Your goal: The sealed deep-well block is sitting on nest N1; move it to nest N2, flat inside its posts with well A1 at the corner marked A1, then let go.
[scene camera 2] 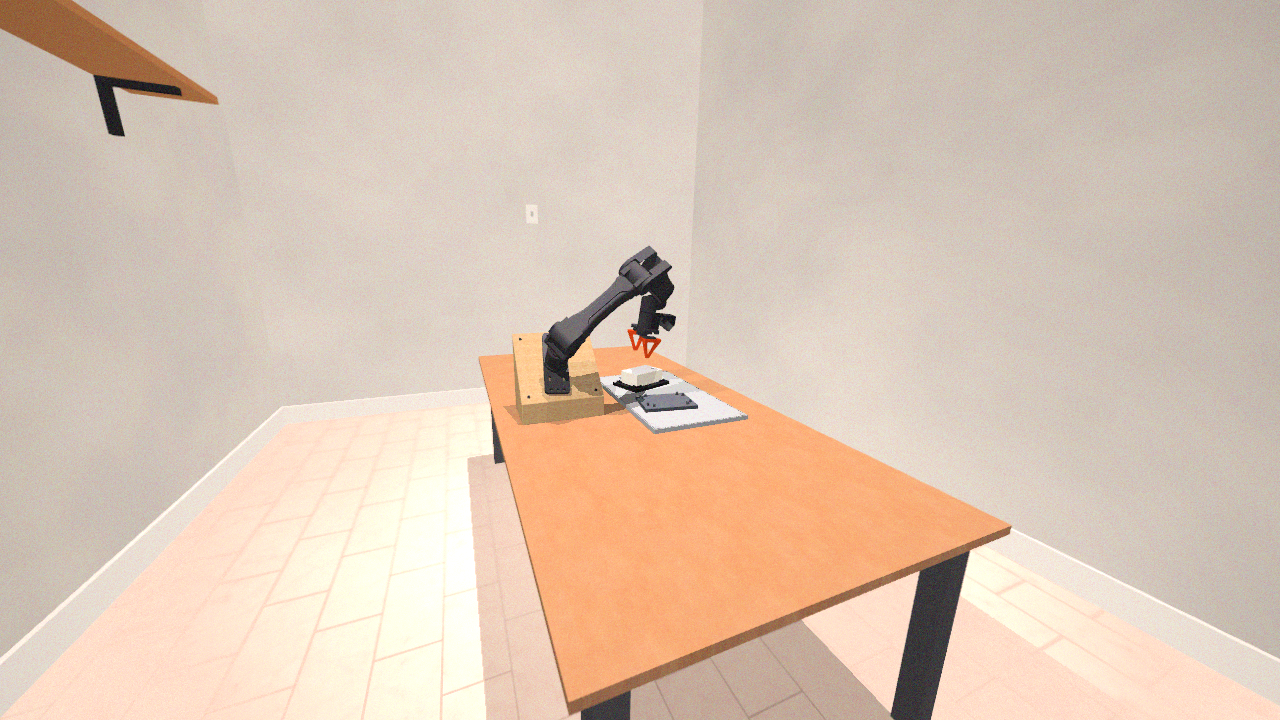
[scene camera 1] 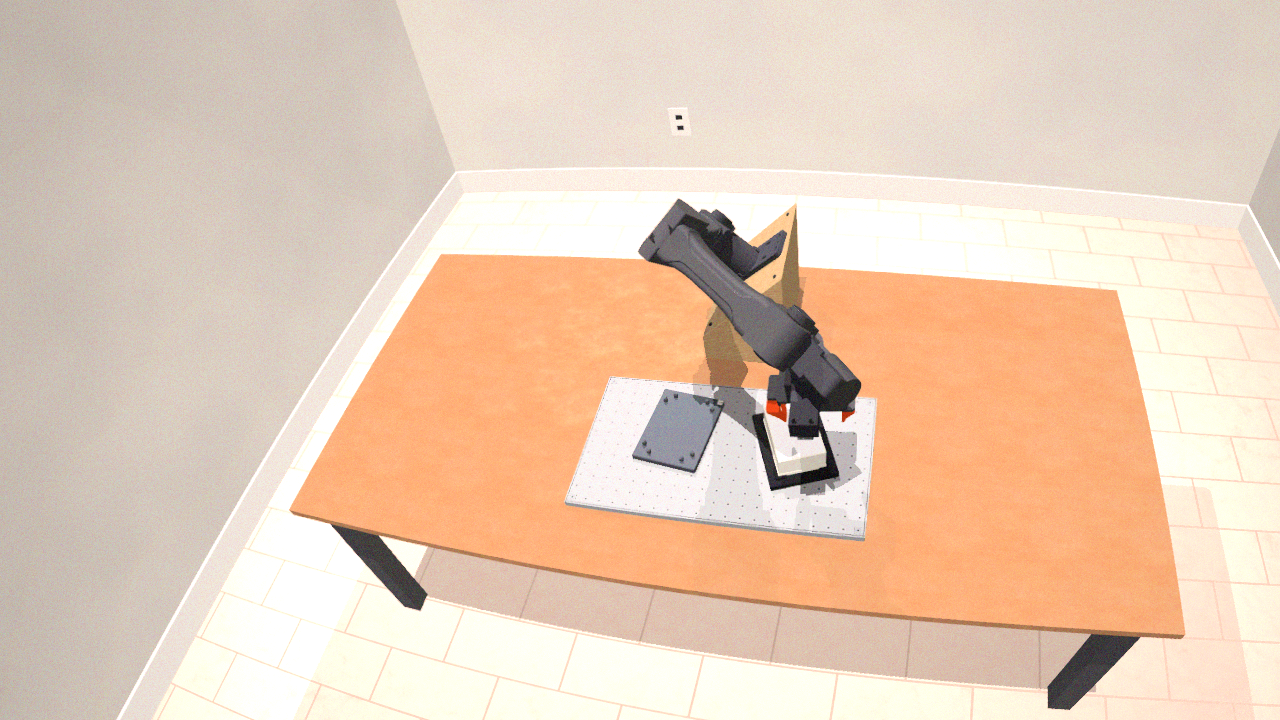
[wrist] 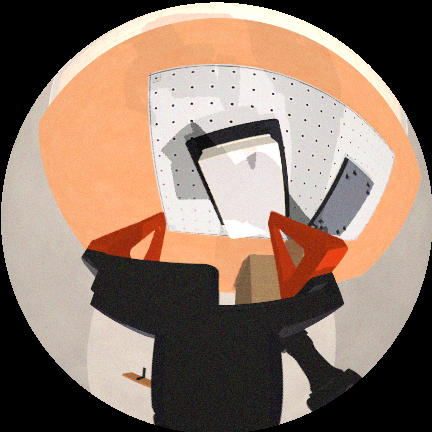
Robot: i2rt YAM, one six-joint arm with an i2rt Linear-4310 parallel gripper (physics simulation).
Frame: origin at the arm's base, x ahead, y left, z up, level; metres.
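Seen in the pictures: gripper, between the fingertips: (scene camera 2: 640,354) (wrist: 216,216); arm's base, origin of its link: (scene camera 2: 555,363) (scene camera 1: 751,265).
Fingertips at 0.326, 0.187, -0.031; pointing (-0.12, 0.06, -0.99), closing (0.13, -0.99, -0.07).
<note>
Offsets run from my fingertips to a thing's top centre, as dx, dy, dz. Level surfaces: height alone.
The white deep-well block @[-0.009, -0.038, -0.047] (scene camera 1: 797,453) (scene camera 2: 639,376) (wrist: 244,185) sits on the black nest @[-0.009, -0.037, -0.083] (scene camera 1: 772,472) (scene camera 2: 661,383) (wrist: 235,131) on the right of the board in scene camera 1. The other nest is a grey plate with small dark posts @[-0.001, -0.251, -0.079] (scene camera 1: 677,430) (scene camera 2: 666,402) (wrist: 347,195), to the left, with no block on it. My gripper (scene camera 1: 811,413) (scene camera 2: 644,347) (wrist: 216,216) is open and empty, with its orange fingers above the block and apart from it. In scene camera 1 the gripper body hides part of the block. Labels and well A1 cannot be read.
Both nests are on a white perforated board (scene camera 1: 604,465) (scene camera 2: 716,415) (wrist: 175,100) on the wooden table @[dz -0.114] (scene camera 1: 483,358) (scene camera 2: 760,501) (wrist: 90,150). The arm is mounted on a wooden wedge (scene camera 1: 729,344) (scene camera 2: 559,407) (wrist: 265,277) behind the board.
</note>
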